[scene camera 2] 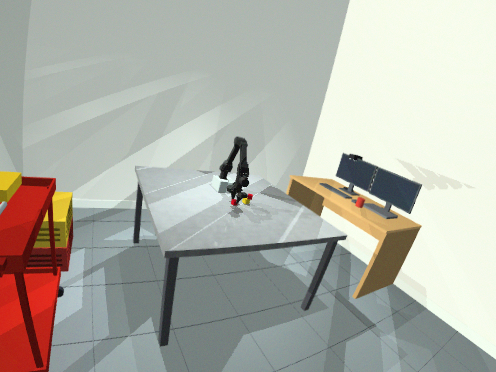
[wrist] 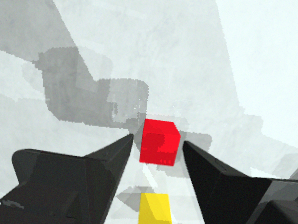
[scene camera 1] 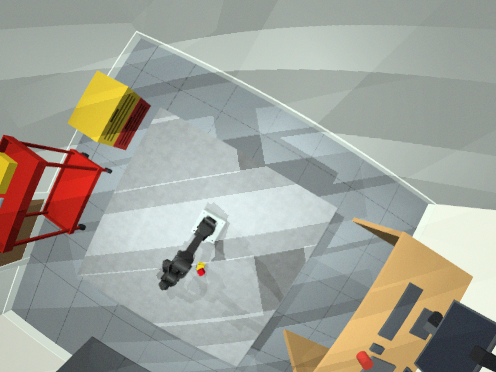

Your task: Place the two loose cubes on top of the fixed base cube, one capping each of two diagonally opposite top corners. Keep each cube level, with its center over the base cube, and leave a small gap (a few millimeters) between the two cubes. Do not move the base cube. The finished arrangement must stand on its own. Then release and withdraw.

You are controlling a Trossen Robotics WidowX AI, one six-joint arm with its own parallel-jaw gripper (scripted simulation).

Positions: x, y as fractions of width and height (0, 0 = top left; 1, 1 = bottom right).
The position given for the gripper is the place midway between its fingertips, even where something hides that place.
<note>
In view: the gripper (wrist: 0.53, 0.63) and a red cube (wrist: 0.54, 0.63).
</note>
